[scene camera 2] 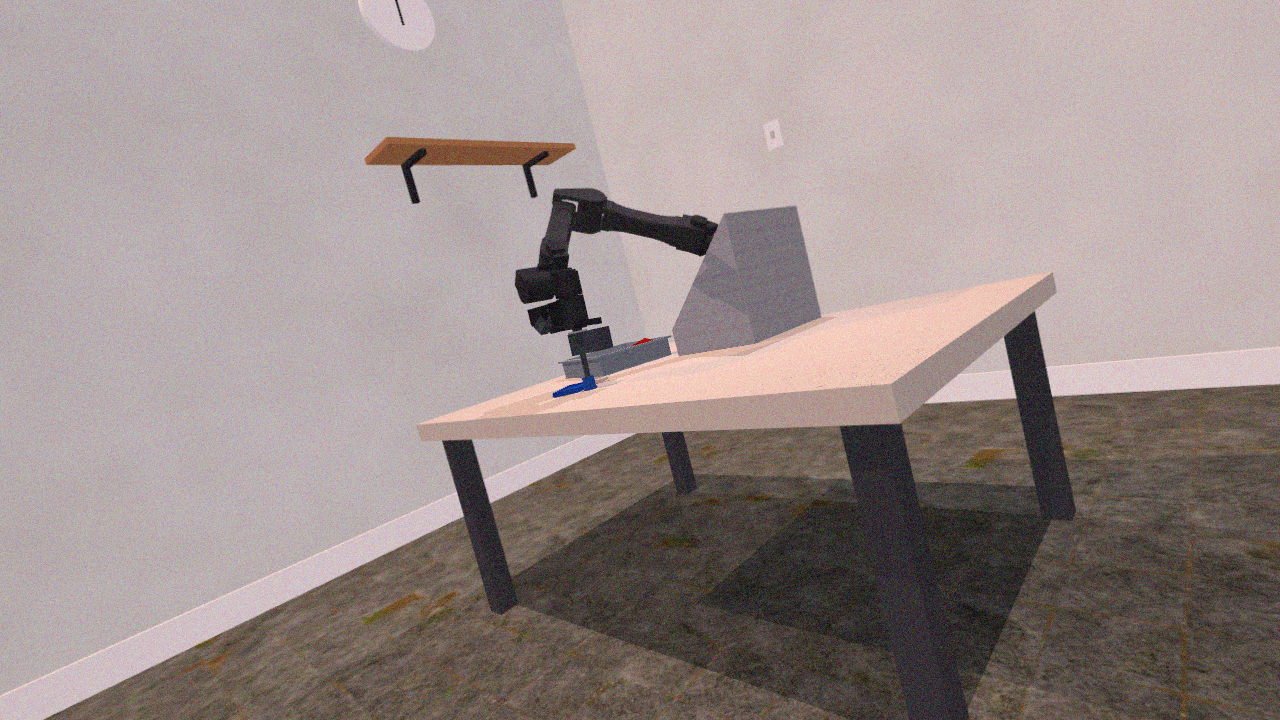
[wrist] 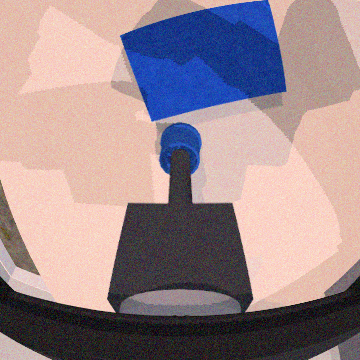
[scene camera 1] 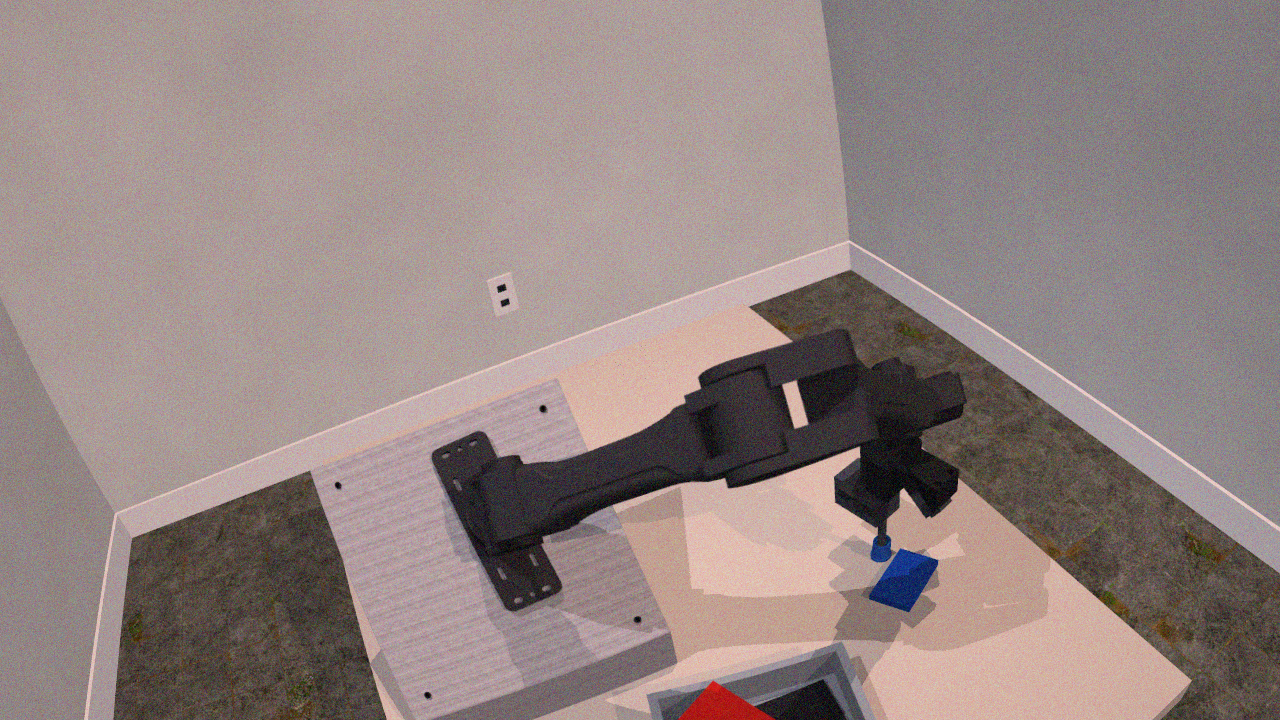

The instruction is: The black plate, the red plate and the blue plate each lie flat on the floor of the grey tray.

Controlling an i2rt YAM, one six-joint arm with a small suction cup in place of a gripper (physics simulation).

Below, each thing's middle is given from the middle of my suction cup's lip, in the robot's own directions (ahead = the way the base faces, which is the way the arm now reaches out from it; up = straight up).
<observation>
I see the blue plate [scene camera 1: 903,581] 6 cm to the right of my suction cup and 1 cm behind it. The rest, counted from my suction cup: black plate [scene camera 1: 818,693]: 24 cm behind, 19 cm to the right; then grey tray [scene camera 1: 831,663]: 29 cm behind, 21 cm to the right, 2 cm above.
</observation>
